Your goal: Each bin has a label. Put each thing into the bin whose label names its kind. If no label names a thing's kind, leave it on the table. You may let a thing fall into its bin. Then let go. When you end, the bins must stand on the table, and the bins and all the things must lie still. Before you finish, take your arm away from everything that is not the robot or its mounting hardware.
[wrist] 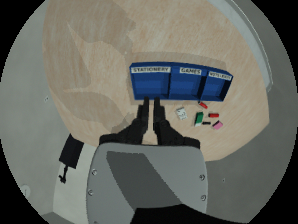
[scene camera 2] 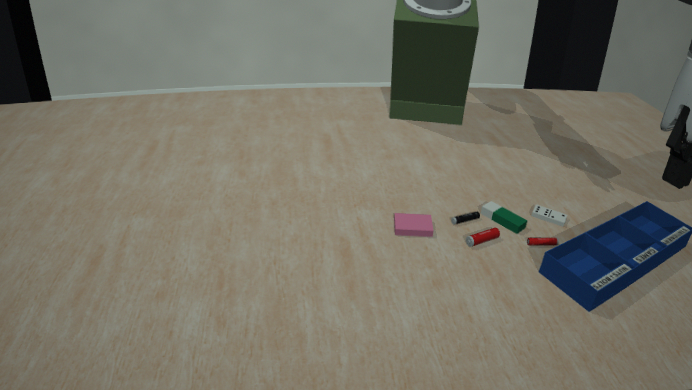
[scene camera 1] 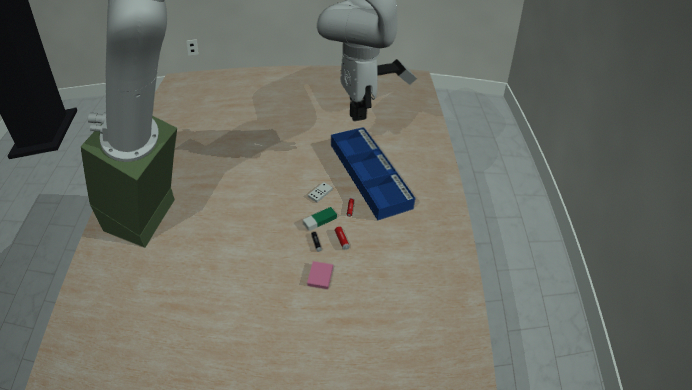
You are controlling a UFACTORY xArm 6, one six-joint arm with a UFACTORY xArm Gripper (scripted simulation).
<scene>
In view: the gripper (scene camera 2: 674,182), a pink eraser (scene camera 2: 404,224), a green-and-white eraser (scene camera 2: 493,211) and a blue bin (scene camera 1: 369,164).
The blue bin is seen too in the wrist view (wrist: 186,85). The gripper is seen too in the wrist view (wrist: 151,104) and in scene camera 1 (scene camera 1: 357,117).
</scene>
